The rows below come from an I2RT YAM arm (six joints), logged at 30 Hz.
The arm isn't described. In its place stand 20 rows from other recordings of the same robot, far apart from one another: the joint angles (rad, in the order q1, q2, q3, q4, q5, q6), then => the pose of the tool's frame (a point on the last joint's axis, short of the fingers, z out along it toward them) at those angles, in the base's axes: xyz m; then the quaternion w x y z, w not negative.
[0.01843, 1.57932, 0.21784, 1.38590, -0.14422, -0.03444] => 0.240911 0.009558 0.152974 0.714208 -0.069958 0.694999 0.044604
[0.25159, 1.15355, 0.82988, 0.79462, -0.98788, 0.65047] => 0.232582 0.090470 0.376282 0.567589 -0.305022 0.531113 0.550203
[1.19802, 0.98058, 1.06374, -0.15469, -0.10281, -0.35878] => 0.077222 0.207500 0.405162 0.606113 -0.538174 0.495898 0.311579
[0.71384, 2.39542, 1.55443, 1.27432, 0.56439, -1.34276] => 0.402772 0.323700 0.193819 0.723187 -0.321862 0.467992 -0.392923
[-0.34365, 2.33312, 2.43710, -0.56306, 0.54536, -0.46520] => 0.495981 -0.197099 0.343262 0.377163 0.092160 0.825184 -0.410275
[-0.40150, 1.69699, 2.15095, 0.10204, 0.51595, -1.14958] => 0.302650 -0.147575 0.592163 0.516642 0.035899 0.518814 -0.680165
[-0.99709, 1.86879, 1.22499, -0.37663, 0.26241, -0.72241] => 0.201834 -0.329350 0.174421 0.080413 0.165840 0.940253 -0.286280
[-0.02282, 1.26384, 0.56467, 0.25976, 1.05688, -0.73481] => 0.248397 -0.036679 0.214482 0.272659 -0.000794 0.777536 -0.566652
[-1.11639, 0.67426, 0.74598, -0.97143, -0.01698, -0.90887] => 0.054089 -0.109346 0.269895 0.181192 0.095014 0.939409 -0.275050
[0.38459, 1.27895, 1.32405, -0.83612, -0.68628, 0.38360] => 0.230210 0.117513 0.365120 0.215236 -0.128309 0.870966 0.422644
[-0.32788, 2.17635, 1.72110, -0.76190, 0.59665, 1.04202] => 0.421979 -0.164667 0.179678 0.258661 0.635302 0.695993 -0.212319
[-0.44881, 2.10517, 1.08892, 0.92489, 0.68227, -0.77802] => 0.382789 -0.209262 0.154734 0.377165 0.108406 0.723639 -0.567752
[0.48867, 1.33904, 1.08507, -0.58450, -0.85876, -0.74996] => 0.231579 0.153650 0.294638 0.373399 -0.614166 0.604758 0.342988
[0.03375, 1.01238, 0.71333, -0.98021, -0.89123, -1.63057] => 0.158598 0.033062 0.230250 0.396903 -0.702259 0.554799 0.203714
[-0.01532, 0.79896, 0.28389, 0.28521, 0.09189, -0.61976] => 0.185139 -0.006103 0.209285 0.578430 -0.205720 0.755724 -0.227988
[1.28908, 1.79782, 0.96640, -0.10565, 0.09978, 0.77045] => 0.101719 0.338710 0.141954 0.200893 -0.228331 0.921289 0.242348
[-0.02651, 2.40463, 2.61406, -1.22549, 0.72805, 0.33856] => 0.494839 -0.036818 0.315053 0.305985 0.259017 0.866127 -0.298509
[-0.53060, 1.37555, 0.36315, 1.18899, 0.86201, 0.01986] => 0.197754 -0.147361 0.213560 0.606244 0.466780 0.474281 -0.435479
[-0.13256, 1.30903, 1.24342, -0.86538, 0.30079, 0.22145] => 0.260852 -0.045423 0.325676 0.316937 0.211643 0.915590 -0.128272
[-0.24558, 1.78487, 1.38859, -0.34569, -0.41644, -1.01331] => 0.395190 -0.084204 0.260253 0.429849 -0.412580 0.799232 -0.078963
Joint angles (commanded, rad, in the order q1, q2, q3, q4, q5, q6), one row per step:
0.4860, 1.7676, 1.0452, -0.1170, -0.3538, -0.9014
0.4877, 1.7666, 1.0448, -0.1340, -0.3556, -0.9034
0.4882, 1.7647, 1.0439, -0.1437, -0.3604, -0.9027
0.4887, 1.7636, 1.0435, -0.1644, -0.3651, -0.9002
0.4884, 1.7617, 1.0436, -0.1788, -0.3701, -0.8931
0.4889, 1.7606, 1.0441, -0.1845, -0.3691, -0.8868
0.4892, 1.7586, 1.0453, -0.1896, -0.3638, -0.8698
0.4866, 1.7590, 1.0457, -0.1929, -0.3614, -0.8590
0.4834, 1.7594, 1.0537, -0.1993, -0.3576, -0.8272
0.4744, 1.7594, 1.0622, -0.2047, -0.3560, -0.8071
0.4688, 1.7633, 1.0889, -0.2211, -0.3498, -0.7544
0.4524, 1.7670, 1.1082, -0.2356, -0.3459, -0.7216
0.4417, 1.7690, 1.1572, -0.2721, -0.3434, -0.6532
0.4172, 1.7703, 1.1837, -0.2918, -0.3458, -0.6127
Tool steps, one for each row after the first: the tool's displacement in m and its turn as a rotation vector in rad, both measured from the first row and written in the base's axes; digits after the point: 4 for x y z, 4 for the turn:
-0.0017, -0.0001, -0.0010, -0.0073, 0.0139, 0.0043
-0.0028, -0.0003, -0.0012, -0.0079, 0.0237, 0.0075
-0.0047, -0.0009, -0.0023, -0.0131, 0.0446, 0.0092
-0.0059, -0.0015, -0.0026, -0.0129, 0.0616, 0.0070
-0.0063, -0.0016, -0.0024, -0.0132, 0.0686, 0.0023
-0.0065, -0.0018, -0.0018, -0.0114, 0.0784, -0.0130
-0.0062, -0.0027, -0.0021, -0.0104, 0.0868, -0.0250
-0.0046, -0.0033, -0.0003, -0.0004, 0.1031, -0.0534
-0.0019, -0.0057, 0.0018, 0.0080, 0.1116, -0.0778
0.0029, -0.0058, 0.0071, 0.0276, 0.1344, -0.1250
0.0082, -0.0100, 0.0106, 0.0395, 0.1507, -0.1674
0.0155, -0.0110, 0.0221, 0.0712, 0.1801, -0.2280
0.0223, -0.0180, 0.0284, 0.0941, 0.1989, -0.2791

